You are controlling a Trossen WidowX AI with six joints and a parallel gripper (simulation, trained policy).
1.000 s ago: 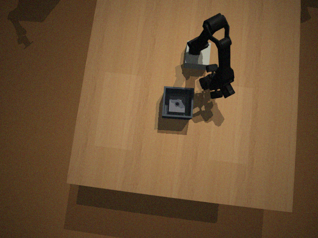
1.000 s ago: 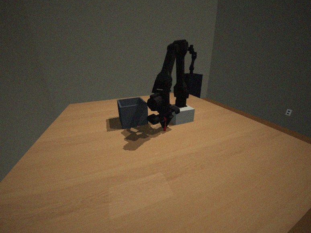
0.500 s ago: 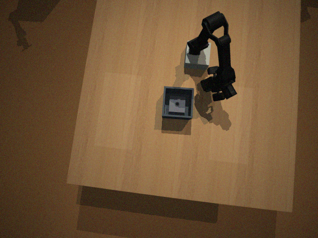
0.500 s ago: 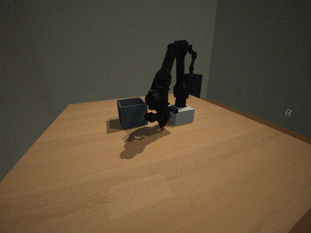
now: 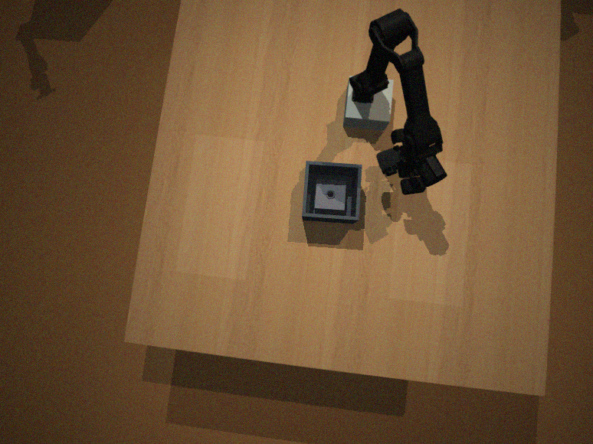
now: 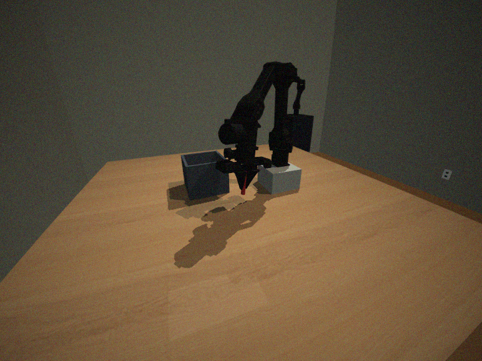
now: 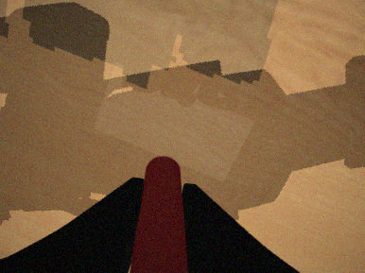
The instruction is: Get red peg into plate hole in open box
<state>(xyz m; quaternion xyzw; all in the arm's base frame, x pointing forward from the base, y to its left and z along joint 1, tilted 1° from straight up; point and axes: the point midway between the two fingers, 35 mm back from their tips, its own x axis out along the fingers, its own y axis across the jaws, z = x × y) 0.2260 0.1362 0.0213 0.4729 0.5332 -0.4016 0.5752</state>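
Now: gripper tip 210 mm to the left of the grey plate, 90 mm short of it and 30 mm above it. Round my gripper tip: red peg 20 mm above.
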